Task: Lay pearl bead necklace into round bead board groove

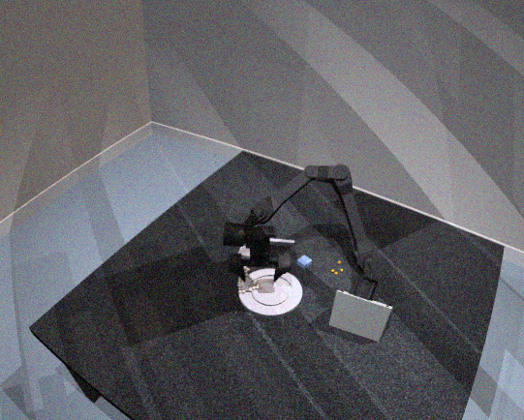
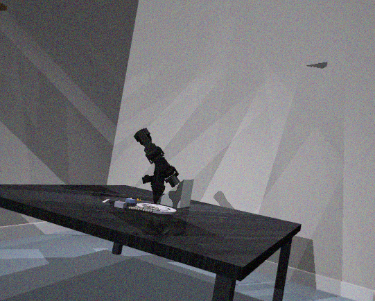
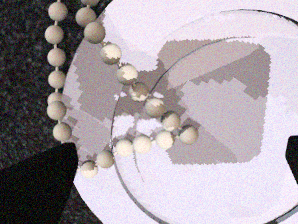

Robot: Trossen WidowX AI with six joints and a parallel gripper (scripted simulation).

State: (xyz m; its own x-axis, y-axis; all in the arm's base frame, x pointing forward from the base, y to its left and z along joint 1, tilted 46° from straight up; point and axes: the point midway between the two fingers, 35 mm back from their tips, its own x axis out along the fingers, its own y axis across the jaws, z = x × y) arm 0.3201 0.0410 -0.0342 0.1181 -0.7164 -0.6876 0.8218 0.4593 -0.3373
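My gripper tip is now 40 mm past the round white bead board, 30 mm above it and 10 mm to the left of it. From my gripper tip the other things lie so: small white block: 130 mm ahead, 100 mm to the right, 30 mm below; then small blue cube: 180 mm to the right, 60 mm behind, 30 mm below; then thin white stick: 230 mm to the right, 80 mm ahead, 40 mm below.
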